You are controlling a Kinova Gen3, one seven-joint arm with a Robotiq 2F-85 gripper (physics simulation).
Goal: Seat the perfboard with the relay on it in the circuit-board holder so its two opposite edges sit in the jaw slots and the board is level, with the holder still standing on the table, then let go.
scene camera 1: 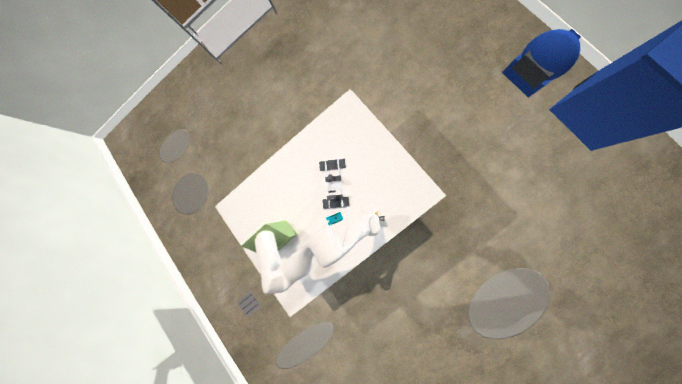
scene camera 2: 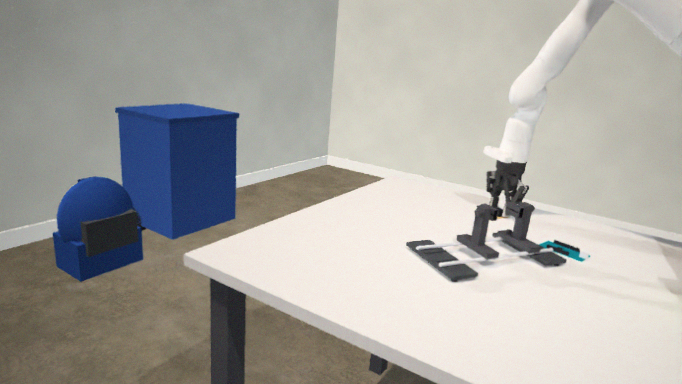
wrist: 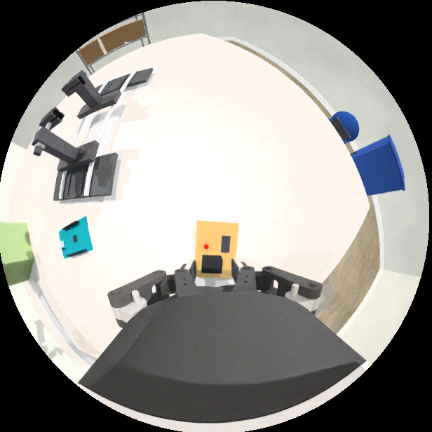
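Seen in the pictures: gripper, fingertip midpoint: [scene camera 2: 498,213]; arm's base, link origin: [scene camera 1: 265,237].
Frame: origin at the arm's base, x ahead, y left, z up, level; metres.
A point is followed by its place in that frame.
The orange perfboard [wrist: 216,238] [scene camera 1: 377,212] {y -0.266, x 0.563, z -0.209 m} with a black relay and a red dot lies flat on the white table [scene camera 1: 362,129] {y 0.198, x 0.810, z -0.211 m} [scene camera 2: 310,276] {y 0.364, x 0.681, z -0.211 m} [wrist: 225,141] near its right edge. My gripper [wrist: 215,274] [scene camera 1: 381,219] {y -0.280, x 0.523, z -0.204 m} [scene camera 2: 506,200] is low over it, half open, with its fingers on either side of the board's near end and not gripping it. The dark circuit-board holder [scene camera 1: 333,177] {y 0.055, x 0.486, z -0.136 m} [scene camera 2: 479,224] {y 0.072, x 0.476, z -0.129 m} [wrist: 76,151] stands upright on the table with two jaw posts on rails, empty, to the left of my gripper in the wrist view.
A teal board [scene camera 1: 334,219] {y -0.141, x 0.326, z -0.209 m} [scene camera 2: 565,251] {y -0.111, x 0.323, z -0.201 m} [wrist: 74,242] lies flat beside the holder. A green block [scene camera 1: 276,232] {y -0.014, x 0.058, z -0.022 m} [wrist: 14,250] sits by the arm's base. A blue cabinet [scene camera 2: 178,167] [scene camera 1: 620,110] and a blue domed unit [scene camera 2: 95,224] stand on the floor.
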